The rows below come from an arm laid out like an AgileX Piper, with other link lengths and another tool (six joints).
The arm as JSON. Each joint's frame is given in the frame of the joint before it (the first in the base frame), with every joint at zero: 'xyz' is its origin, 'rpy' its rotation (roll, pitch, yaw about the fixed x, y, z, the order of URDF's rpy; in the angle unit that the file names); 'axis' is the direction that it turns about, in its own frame. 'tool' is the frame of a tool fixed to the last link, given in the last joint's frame.
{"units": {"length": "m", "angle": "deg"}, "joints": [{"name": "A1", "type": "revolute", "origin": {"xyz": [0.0, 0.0, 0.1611], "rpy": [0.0, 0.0, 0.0]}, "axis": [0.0, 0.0, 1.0]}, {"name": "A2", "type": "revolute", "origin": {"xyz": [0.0, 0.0, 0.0], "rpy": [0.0, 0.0, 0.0]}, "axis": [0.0, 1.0, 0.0]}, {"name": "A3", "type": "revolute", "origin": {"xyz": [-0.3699, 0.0, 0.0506], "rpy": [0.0, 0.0, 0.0]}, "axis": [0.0, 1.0, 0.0]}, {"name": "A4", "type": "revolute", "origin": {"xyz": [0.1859, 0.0, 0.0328], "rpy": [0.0, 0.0, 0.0]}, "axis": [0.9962, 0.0, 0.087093]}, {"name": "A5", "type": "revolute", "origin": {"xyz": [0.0, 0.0, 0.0], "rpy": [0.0, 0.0, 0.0]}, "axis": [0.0, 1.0, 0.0]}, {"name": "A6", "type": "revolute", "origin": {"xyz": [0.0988, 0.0, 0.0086], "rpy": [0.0, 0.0, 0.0]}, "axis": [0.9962, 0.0, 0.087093]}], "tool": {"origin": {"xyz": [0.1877, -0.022, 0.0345], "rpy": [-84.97, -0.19, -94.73]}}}
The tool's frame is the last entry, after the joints.
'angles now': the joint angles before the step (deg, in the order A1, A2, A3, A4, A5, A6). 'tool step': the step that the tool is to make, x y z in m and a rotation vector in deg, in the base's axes. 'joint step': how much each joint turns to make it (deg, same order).
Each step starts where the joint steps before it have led.
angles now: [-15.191 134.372 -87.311 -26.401 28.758 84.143]
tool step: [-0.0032 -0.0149 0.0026 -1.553 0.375 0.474]
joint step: [-1.126 -0.006 0.021 -2.130 -0.122 -0.145]
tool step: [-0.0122 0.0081 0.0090 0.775 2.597 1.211]
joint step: [0.307 -1.709 -0.027 3.863 3.668 -5.151]
